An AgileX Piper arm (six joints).
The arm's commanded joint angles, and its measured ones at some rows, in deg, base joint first. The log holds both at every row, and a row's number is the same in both.
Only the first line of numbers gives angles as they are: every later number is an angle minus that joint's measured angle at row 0.
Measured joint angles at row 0: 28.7 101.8 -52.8 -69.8 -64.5 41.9
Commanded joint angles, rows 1 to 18: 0.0 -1.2 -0.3 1.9 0.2 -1.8; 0.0 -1.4 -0.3 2.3 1.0 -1.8; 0.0 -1.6 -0.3 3.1 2.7 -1.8; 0.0 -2.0 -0.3 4.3 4.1 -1.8; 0.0 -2.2 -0.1 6.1 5.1 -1.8; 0.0 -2.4 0.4 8.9 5.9 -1.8; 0.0 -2.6 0.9 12.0 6.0 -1.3; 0.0 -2.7 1.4 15.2 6.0 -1.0; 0.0 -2.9 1.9 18.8 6.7 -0.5; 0.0 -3.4 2.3 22.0 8.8 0.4; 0.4 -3.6 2.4 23.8 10.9 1.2; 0.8 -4.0 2.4 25.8 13.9 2.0; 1.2 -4.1 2.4 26.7 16.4 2.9; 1.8 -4.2 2.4 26.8 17.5 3.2; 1.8 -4.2 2.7 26.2 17.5 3.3; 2.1 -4.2 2.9 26.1 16.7 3.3; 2.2 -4.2 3.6 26.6 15.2 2.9; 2.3 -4.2 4.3 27.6 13.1 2.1
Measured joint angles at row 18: 1.5 -3.7 2.4 25.3 16.1 2.8
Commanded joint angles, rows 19 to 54: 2.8 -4.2 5.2 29.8 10.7 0.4; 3.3 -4.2 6.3 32.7 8.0 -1.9; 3.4 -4.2 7.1 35.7 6.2 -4.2; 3.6 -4.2 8.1 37.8 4.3 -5.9; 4.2 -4.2 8.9 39.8 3.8 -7.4; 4.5 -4.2 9.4 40.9 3.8 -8.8; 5.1 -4.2 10.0 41.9 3.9 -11.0; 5.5 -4.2 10.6 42.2 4.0 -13.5; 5.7 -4.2 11.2 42.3 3.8 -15.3; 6.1 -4.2 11.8 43.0 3.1 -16.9; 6.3 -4.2 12.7 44.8 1.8 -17.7; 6.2 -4.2 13.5 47.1 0.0 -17.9; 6.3 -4.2 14.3 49.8 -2.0 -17.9; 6.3 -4.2 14.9 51.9 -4.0 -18.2; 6.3 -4.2 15.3 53.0 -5.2 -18.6; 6.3 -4.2 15.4 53.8 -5.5 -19.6; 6.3 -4.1 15.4 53.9 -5.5 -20.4; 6.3 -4.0 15.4 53.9 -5.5 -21.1; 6.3 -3.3 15.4 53.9 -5.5 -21.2; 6.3 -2.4 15.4 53.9 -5.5 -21.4; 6.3 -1.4 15.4 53.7 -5.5 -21.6; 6.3 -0.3 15.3 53.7 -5.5 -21.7; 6.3 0.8 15.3 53.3 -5.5 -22.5; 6.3 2.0 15.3 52.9 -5.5 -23.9; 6.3 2.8 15.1 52.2 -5.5 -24.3; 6.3 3.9 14.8 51.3 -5.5 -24.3; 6.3 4.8 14.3 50.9 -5.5 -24.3; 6.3 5.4 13.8 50.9 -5.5 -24.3; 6.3 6.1 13.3 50.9 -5.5 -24.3; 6.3 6.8 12.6 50.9 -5.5 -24.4; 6.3 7.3 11.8 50.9 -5.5 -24.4; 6.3 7.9 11.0 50.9 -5.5 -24.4; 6.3 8.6 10.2 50.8 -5.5 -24.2; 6.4 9.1 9.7 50.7 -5.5 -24.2; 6.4 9.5 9.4 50.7 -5.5 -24.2; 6.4 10.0 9.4 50.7 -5.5 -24.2
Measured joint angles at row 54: 6.3 8.5 10.7 50.9 -5.0 -23.8
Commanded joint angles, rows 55 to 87: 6.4 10.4 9.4 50.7 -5.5 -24.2; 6.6 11.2 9.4 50.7 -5.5 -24.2; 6.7 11.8 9.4 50.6 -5.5 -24.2; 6.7 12.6 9.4 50.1 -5.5 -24.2; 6.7 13.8 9.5 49.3 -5.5 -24.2; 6.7 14.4 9.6 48.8 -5.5 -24.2; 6.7 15.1 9.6 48.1 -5.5 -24.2; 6.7 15.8 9.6 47.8 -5.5 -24.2; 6.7 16.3 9.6 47.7 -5.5 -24.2; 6.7 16.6 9.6 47.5 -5.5 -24.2; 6.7 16.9 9.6 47.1 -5.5 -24.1; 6.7 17.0 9.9 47.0 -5.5 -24.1; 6.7 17.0 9.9 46.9 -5.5 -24.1; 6.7 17.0 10.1 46.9 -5.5 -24.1; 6.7 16.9 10.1 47.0 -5.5 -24.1; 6.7 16.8 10.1 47.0 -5.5 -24.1; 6.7 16.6 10.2 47.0 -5.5 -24.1; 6.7 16.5 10.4 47.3 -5.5 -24.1; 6.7 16.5 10.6 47.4 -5.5 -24.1; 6.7 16.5 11.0 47.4 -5.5 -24.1; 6.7 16.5 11.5 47.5 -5.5 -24.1; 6.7 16.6 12.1 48.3 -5.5 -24.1; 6.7 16.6 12.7 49.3 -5.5 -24.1; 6.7 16.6 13.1 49.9 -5.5 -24.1; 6.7 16.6 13.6 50.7 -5.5 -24.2; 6.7 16.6 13.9 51.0 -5.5 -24.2; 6.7 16.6 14.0 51.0 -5.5 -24.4; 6.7 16.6 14.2 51.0 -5.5 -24.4; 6.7 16.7 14.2 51.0 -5.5 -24.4; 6.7 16.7 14.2 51.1 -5.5 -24.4; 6.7 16.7 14.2 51.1 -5.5 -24.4; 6.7 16.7 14.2 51.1 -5.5 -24.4; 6.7 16.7 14.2 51.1 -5.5 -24.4
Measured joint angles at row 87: 6.9 14.7 12.0 51.6 -9.6 -23.7
